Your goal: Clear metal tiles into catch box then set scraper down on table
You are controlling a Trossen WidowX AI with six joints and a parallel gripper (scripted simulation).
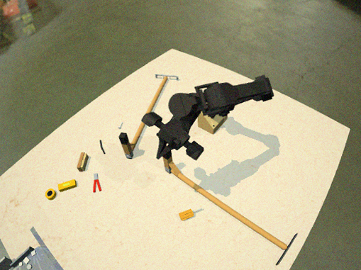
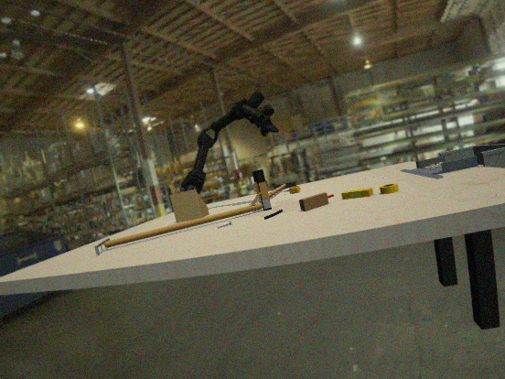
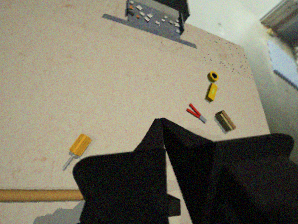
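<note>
My gripper tip is now 440 mm to the left of the wooden block, 280 mm above it and 60 mm short of it. Also, from my gripper tip: yellow tape roll: 450 mm to the right, 280 mm below, 280 mm ahead; then yellow level: 420 mm to the right, 280 mm below, 190 mm ahead; then screwdriver: 280 mm below, 100 mm to the left.
</note>
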